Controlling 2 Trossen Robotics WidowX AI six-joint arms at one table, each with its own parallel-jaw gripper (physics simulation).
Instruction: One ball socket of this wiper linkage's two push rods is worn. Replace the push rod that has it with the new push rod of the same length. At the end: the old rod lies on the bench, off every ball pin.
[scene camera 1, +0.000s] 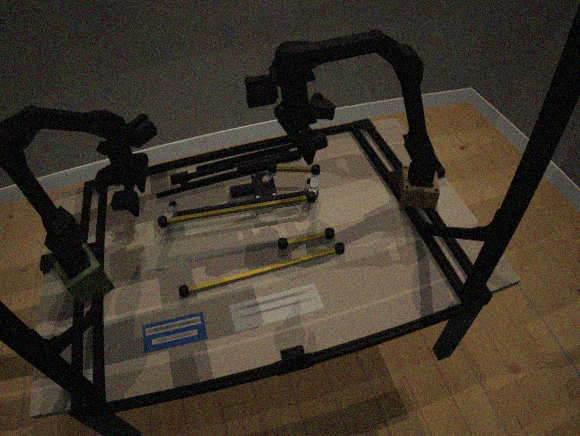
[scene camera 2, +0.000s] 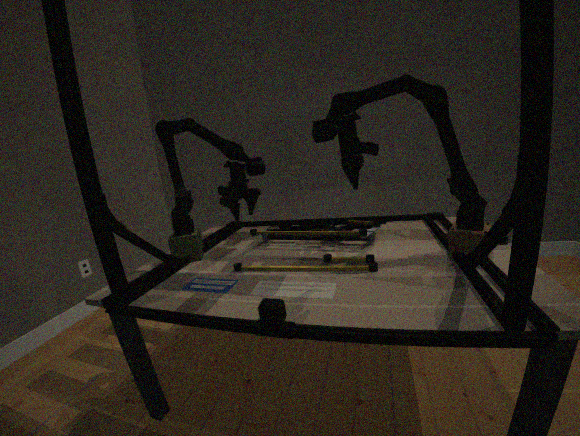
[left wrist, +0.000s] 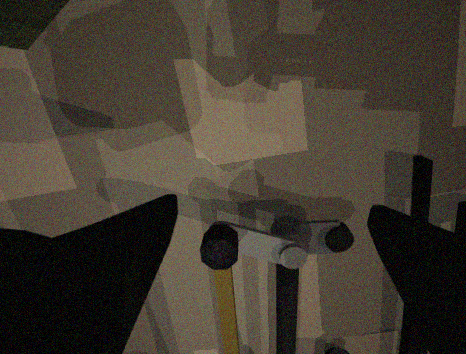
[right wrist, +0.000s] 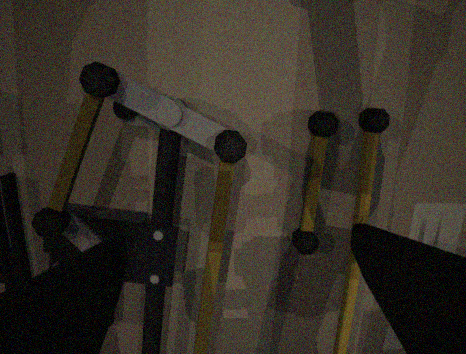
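The linkage's long yellow push rod (scene camera 1: 240, 209) (scene camera 2: 315, 234) (left wrist: 226, 310) (right wrist: 215, 250) has its black sockets at the crank ends. Its short yellow rod (scene camera 1: 295, 168) (right wrist: 77, 150) runs from the motor crank to the right crank. A loose short rod (scene camera 1: 306, 238) (scene camera 2: 349, 259) (right wrist: 314, 185) and a loose long rod (scene camera 1: 265, 269) (scene camera 2: 305, 268) (right wrist: 367, 175) lie on the bench. My left gripper (scene camera 1: 139, 202) (left wrist: 273, 209) is open and empty above the linkage's left end. My right gripper (scene camera 1: 312, 155) (right wrist: 241, 242) is open and empty, high above the linkage's right part. Socket wear cannot be made out.
The dark motor bracket (scene camera 1: 262, 185) (right wrist: 162, 255) sits within the linkage. Black bars (scene camera 1: 220, 165) lie behind it. A blue marked panel (scene camera 1: 148, 345) (scene camera 2: 210, 291) and a pale panel (scene camera 1: 277, 313) (scene camera 2: 300, 296) lie toward the front. A black frame (scene camera 1: 240, 377) edges the bench.
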